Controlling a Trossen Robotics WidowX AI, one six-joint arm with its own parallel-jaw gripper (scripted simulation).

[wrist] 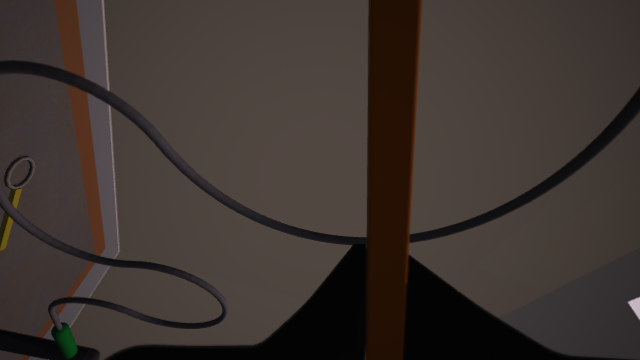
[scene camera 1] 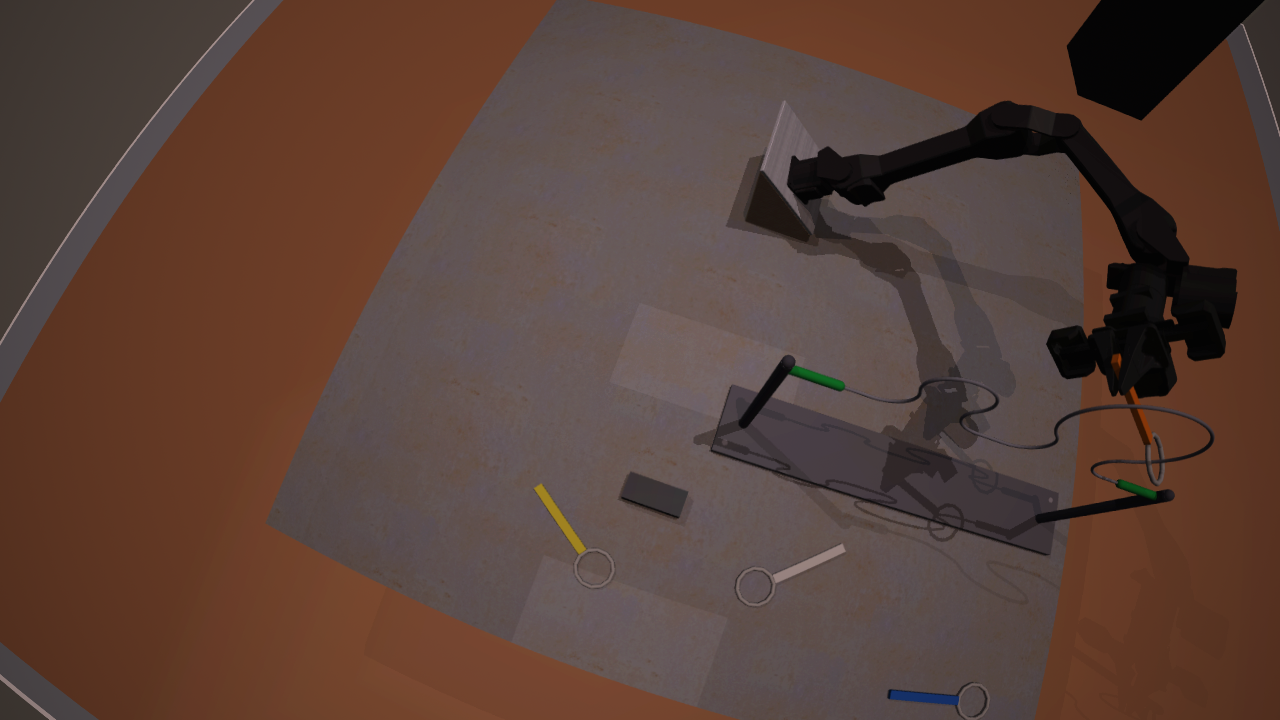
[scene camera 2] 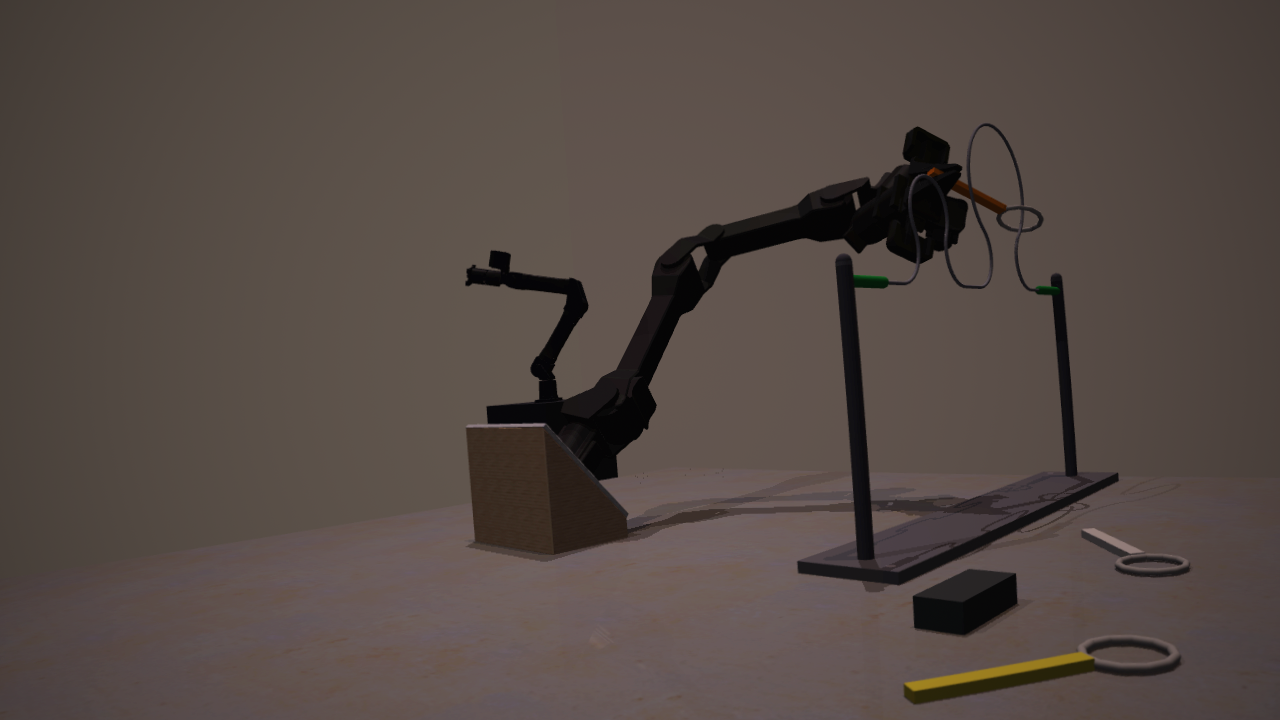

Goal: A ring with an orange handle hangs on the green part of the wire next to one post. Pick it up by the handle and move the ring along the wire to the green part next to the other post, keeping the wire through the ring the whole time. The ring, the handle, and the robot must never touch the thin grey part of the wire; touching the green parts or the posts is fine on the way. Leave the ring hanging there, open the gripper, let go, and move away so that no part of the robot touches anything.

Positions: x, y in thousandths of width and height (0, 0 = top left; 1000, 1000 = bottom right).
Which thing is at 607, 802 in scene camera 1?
A white-handled ring.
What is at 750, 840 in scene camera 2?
A black block.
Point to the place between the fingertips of the gripper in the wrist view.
At 584, 712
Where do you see a yellow-handled ring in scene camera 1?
425, 688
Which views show the gripper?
The wrist view, scene camera 1 and scene camera 2: all of them.
